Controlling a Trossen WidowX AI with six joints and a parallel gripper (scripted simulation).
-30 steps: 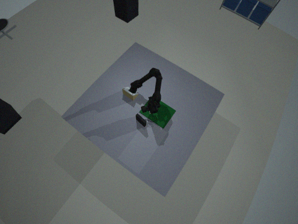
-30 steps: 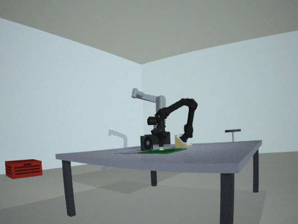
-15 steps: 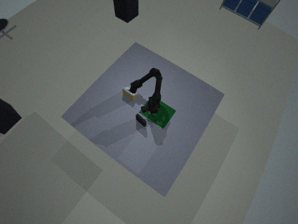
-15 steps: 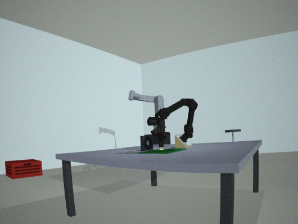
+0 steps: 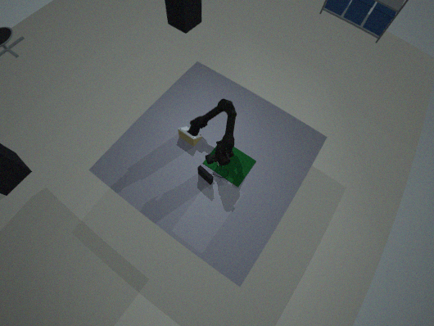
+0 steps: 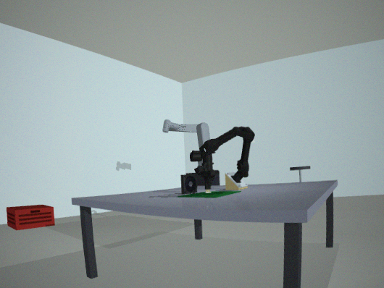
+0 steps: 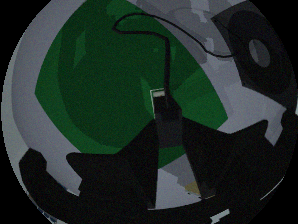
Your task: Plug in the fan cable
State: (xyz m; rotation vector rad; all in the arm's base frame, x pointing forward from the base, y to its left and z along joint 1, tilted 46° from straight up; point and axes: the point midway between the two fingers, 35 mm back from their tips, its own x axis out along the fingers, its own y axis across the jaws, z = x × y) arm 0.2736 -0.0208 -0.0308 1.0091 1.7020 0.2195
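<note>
The pale header lies 10 mm ahead of my gripper tip and 40 mm below it. From my gripper tip the other things lie so: black fan (140 mm to the right, 20 mm above); green board (60 mm ahead, 50 mm to the left, 50 mm below); dark plug (10 mm ahead, 10 mm above).
</note>
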